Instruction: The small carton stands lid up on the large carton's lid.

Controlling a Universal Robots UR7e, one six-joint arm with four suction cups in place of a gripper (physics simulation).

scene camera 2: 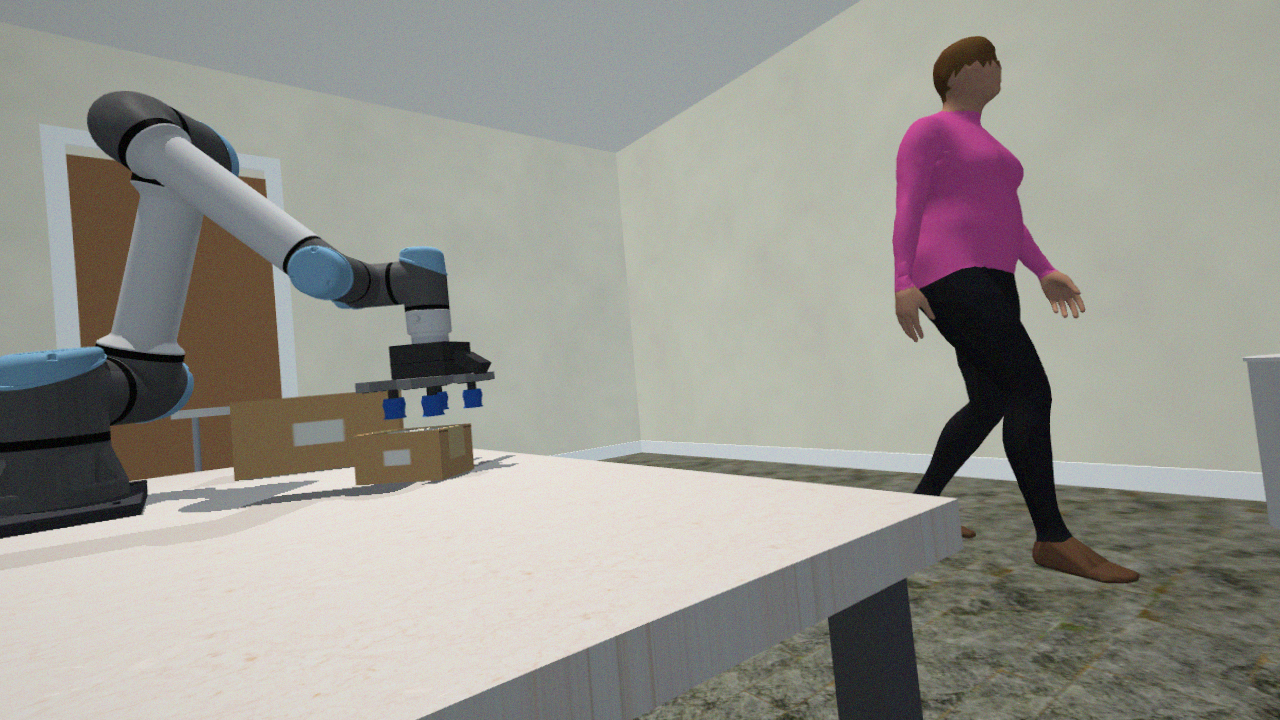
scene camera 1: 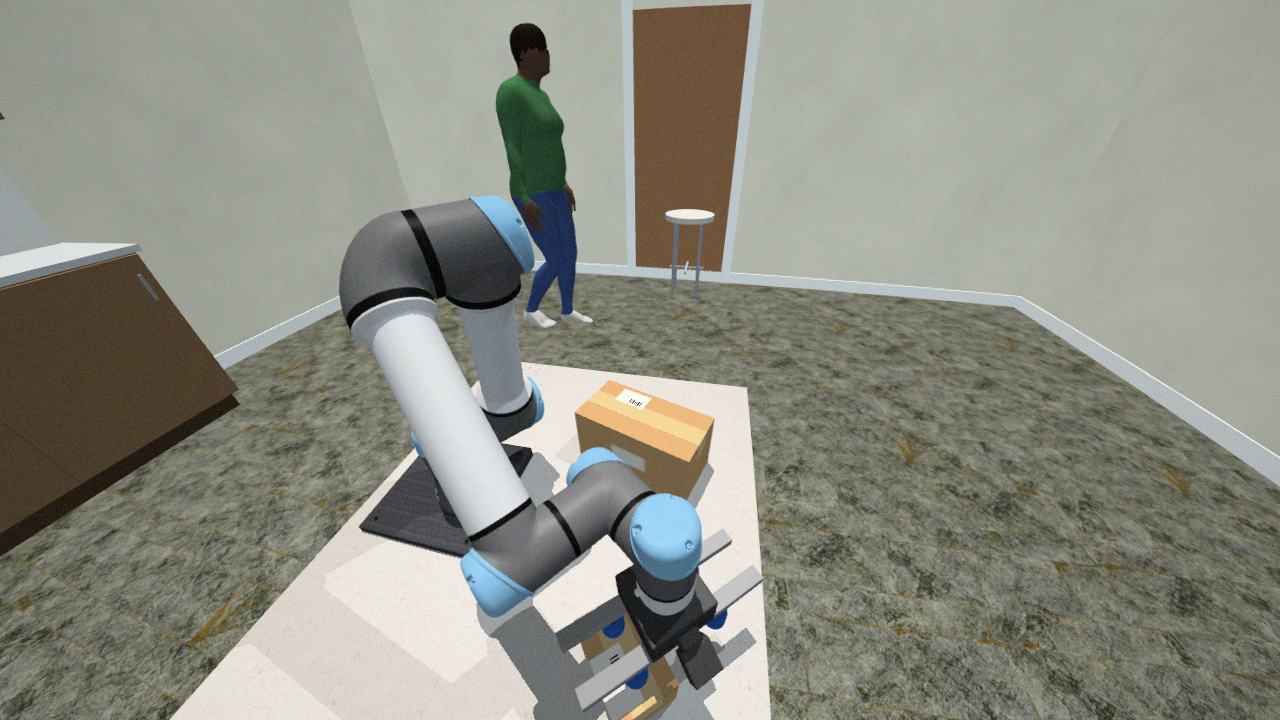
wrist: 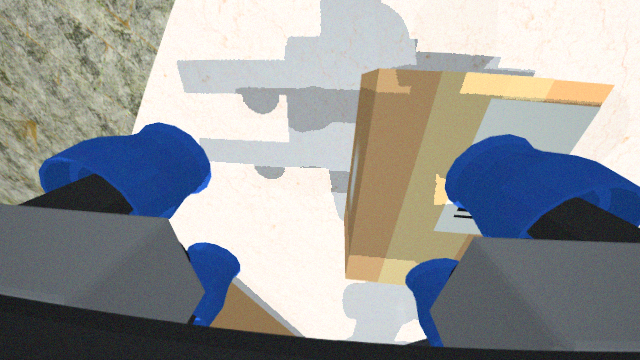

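Seen in the pictures: end effector, tool point: (scene camera 2: 436,412) (wrist: 322,229); arm's base, origin of the base link: (scene camera 2: 60,501).
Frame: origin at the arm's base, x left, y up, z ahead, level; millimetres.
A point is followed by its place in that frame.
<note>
The small carton (scene camera 1: 597,644) @(x -270, y 56, z 387 mm) (scene camera 2: 413,458) @(x -326, y 14, z 406 mm) (wrist: 395,175) @(x -271, y 56, z 469 mm) stands on the table, lid up, with tape and a partly hidden label on its lid. The large carton (scene camera 1: 662,426) @(x 139, y 132, z 440 mm) (scene camera 2: 268,438) @(x 132, y 53, z 281 mm) (wrist: 250,314) @(x 88, y 0, z 395 mm) stands apart from it on the table, lid up, with tape and a barcode label on top. My gripper (scene camera 1: 666,637) @(x -230, y 79, z 485 mm) (scene camera 2: 433,401) (wrist: 325,215) @(x -230, y 79, z 485 mm) holds nothing. Its blue cups hang a little above the small carton's lid, with a gap in scene camera 2. In the wrist view the carton lies toward the right cups, and the left cups are beside it. The arm hides part of both cartons.
The table (scene camera 1: 402,617) @(x -277, y -22, z 12 mm) (scene camera 2: 537,582) @(x -924, y -22, z 281 mm) (wrist: 280,235) @(x -99, y -22, z 460 mm) bears the arm's dark base plate (scene camera 1: 402,510) @(x -89, y -4, z -126 mm). A person in green (scene camera 1: 537,134) and a stool (scene camera 1: 689,216) are behind the table. A person in pink (scene camera 2: 957,197) is at the right in scene camera 2.
</note>
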